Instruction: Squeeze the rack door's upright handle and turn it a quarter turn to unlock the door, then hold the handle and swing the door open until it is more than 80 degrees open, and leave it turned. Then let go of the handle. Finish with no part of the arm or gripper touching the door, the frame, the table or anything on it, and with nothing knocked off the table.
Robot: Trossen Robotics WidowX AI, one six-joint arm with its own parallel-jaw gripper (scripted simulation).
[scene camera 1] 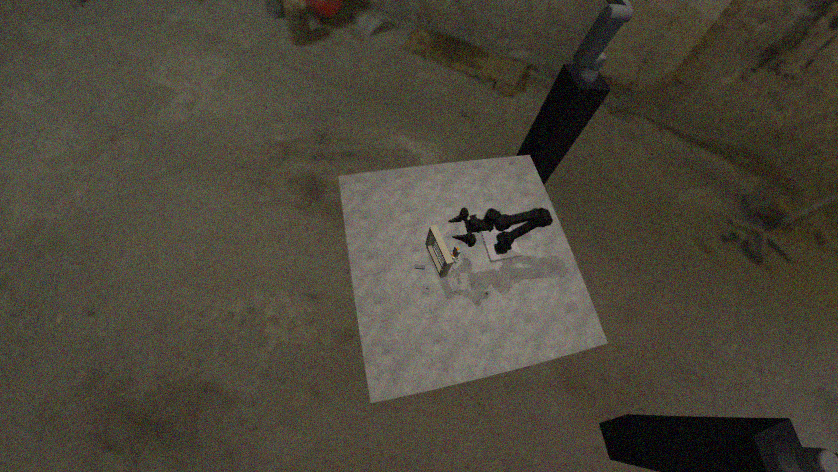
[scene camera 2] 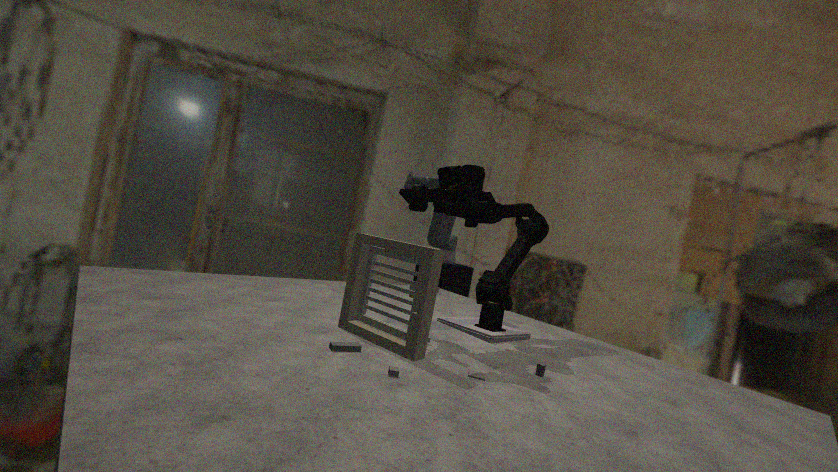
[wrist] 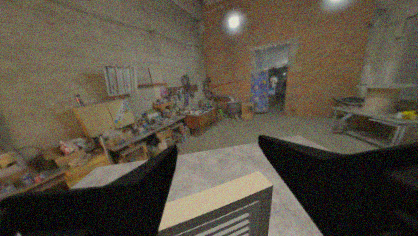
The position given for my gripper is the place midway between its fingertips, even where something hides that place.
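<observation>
Nothing is held in my gripper (scene camera 2: 411, 191), which is open; the wrist view gives me that gripper as well (wrist: 218, 144). I can also see a slatted door (scene camera 2: 373, 251).
</observation>
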